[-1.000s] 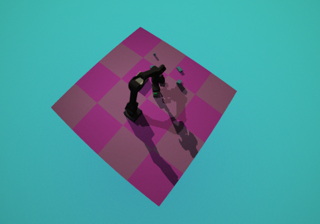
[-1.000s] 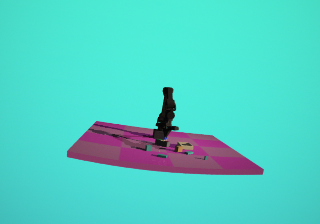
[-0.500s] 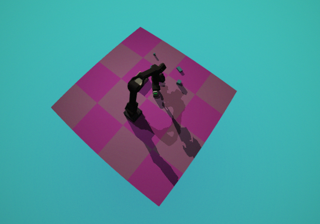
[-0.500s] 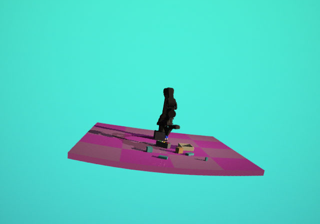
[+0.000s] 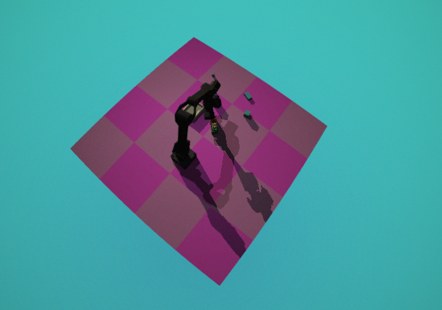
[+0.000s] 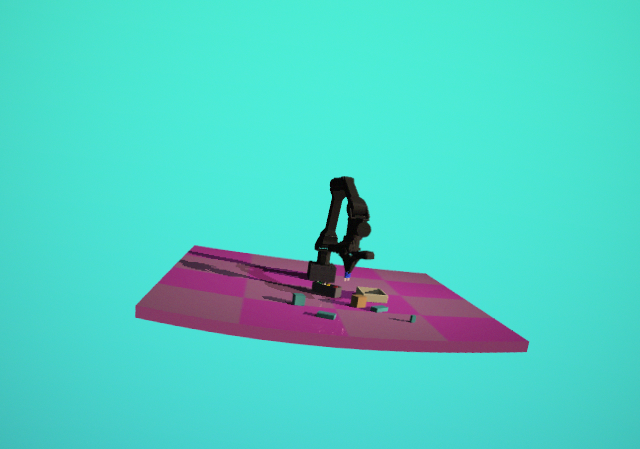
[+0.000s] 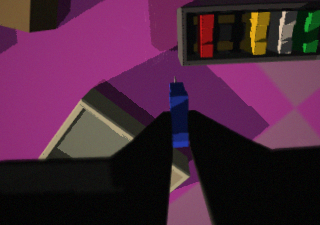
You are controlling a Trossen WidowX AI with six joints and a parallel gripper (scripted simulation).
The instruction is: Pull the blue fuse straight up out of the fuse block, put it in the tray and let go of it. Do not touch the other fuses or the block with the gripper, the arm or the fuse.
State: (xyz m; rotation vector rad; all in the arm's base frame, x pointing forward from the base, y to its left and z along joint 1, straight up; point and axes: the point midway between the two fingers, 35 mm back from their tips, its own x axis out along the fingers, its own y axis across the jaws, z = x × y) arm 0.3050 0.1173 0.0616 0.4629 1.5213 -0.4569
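The beige tray lies 110 mm to the left of my gripper tip, 90 mm below it and 40 mm behind it. The rest, counted from my gripper tip: blue fuse 10 mm below.
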